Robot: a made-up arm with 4 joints.
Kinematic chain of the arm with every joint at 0, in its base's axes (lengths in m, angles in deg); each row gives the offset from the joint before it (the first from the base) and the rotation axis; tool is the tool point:
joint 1: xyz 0 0 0.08 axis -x
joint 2: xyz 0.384 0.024 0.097 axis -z
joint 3: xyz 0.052 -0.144 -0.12 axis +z
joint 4: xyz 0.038 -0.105 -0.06 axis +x
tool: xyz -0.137 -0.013 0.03
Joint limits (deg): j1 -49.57..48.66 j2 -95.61..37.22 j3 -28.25..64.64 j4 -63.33..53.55
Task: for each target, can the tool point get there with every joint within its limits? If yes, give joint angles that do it. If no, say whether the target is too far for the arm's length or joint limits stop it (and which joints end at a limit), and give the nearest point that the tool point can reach.
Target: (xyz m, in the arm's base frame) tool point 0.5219 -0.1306 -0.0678
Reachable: yes | joints -33.38 -45.70 -5.29 -7.36
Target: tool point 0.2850 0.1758 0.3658
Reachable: no: joint limits stop it (at a limit: joint 1, joint 3) | nearest point 0.2559 -0.1268 0.1476 | short by 0.374 m
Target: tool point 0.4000 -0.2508 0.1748
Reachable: yes | joints 31.61 -0.37 27.11 -13.98
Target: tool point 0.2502 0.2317 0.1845
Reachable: no: joint limits stop it (at a limit: joint 1, joint 2, joint 3, joint 4) | nearest point 0.2208 0.0007 -0.0085 | short by 0.302 m
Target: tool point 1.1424 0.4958 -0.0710
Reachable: no: too far | nearest point 0.6654 0.1862 0.0233 | short by 0.576 m
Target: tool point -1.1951 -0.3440 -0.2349
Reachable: no: too far | nearest point 0.1725 -0.1267 -0.0360 | short by 1.399 m
